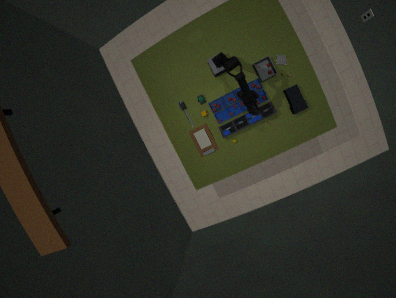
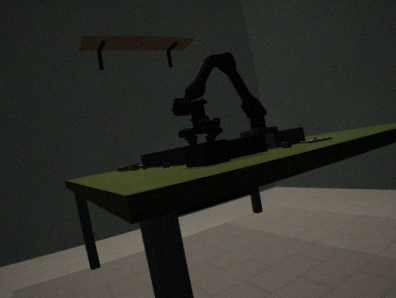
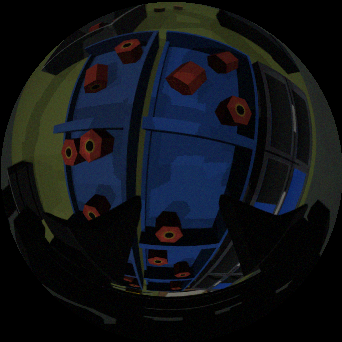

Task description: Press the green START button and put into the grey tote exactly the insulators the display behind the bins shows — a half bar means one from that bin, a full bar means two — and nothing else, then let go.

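Places are measured from the arm's base along level axes (x ahead, y right, z down), in millimetres.
Where they show: gripper, fingertip midpoint: (image 3: pixel 181 200); arm's base, link origin: (image 1: pixel 219 62) (image 2: pixel 259 129).
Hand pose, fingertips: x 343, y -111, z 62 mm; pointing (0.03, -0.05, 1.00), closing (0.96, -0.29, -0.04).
Things, the pixels of their centre, and the offset from my fingertips. "pt": a spot on its surface instead. Level surfaces: height alone.
- insulator, body centre: (image 3: pixel 168 226) dx -1, dy +35, dz +3 mm
- same bin's floor, surface height: dz +16 mm
- grey tote, body centre: (image 2: pixel 276 139) (image 1: pixel 264 69) dx -206, dy -209, dz -5 mm
- display, surface spot: (image 3: pixel 262 100) pt dx +55, dy -124, dz +1 mm
- full blue bar, body centre: (image 3: pixel 285 202) dx +143, dy -28, dz -19 mm
- small green object, body centre: (image 1: pixel 201 99) dx -133, dy +328, dz +1 mm
- black box, body centre: (image 2: pixel 226 149) (image 1: pixel 295 99) dx +80, dy -374, dz -6 mm
- pale plate, body centre: (image 1: pixel 281 59) dx -245, dy -361, dz +11 mm
- brown-framed board, body centre: (image 1: pixel 203 140) dx +193, dy +411, dz +13 mm
- long-handled tool, surface spot: (image 1: pixel 183 106) pt dx -124, dy +486, dz +3 mm
The blue bins (image 3: pixel 141 165) hold red hexagonal insulators. My gripper (image 2: pixel 200 144) (image 3: pixel 181 200) is open and empty, low over the bins, its fingertips near rim height. One insulator (image 3: pixel 169 233) stands in the bin below, in line with the gap between the fingers. The same bin's floor (image 3: pixel 190 167) shows beyond it. The neighbouring bin has three insulators (image 3: pixel 186 77) (image 3: pixel 223 61) (image 3: pixel 235 111). The grey tote (image 1: pixel 259 71) holds two red insulators (image 1: pixel 269 65) (image 1: pixel 270 72). The display (image 3: pixel 262 100) shows a full blue bar (image 3: pixel 296 187) and a partial one (image 3: pixel 265 207). A small green object (image 1: pixel 201 99) may be the START button.
A black box (image 1: pixel 295 99) stands beyond the display's end. A pale plate (image 1: pixel 281 59) lies near the tote. A brown-framed board (image 1: pixel 195 139), a long-handled tool (image 1: pixel 183 106) and yellow blocks (image 1: pixel 204 113) (image 1: pixel 234 141) lie at the other end. A wooden shelf (image 2: pixel 135 43) hangs on the wall.
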